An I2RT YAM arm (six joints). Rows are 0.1 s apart.
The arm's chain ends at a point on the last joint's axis. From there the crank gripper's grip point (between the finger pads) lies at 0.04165 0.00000 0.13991 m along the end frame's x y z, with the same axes.
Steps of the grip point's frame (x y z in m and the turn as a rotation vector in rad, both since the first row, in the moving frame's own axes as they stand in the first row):
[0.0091, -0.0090, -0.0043, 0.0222, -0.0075, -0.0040]
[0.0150, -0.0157, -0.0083, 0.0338, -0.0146, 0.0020]
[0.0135, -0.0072, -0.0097, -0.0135, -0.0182, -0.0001]
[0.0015, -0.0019, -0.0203, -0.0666, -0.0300, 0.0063]
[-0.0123, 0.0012, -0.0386, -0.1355, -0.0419, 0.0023]
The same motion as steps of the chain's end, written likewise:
[0.0102, -0.0057, -0.0046, 0.0222, -0.0075, -0.0040]
[0.0170, -0.0110, -0.0088, 0.0338, -0.0146, 0.0020]
[0.0161, -0.0091, -0.0104, -0.0135, -0.0182, -0.0001]
[0.0057, -0.0115, -0.0212, -0.0666, -0.0300, 0.0063]
[-0.0064, -0.0179, -0.0389, -0.1355, -0.0419, 0.0023]

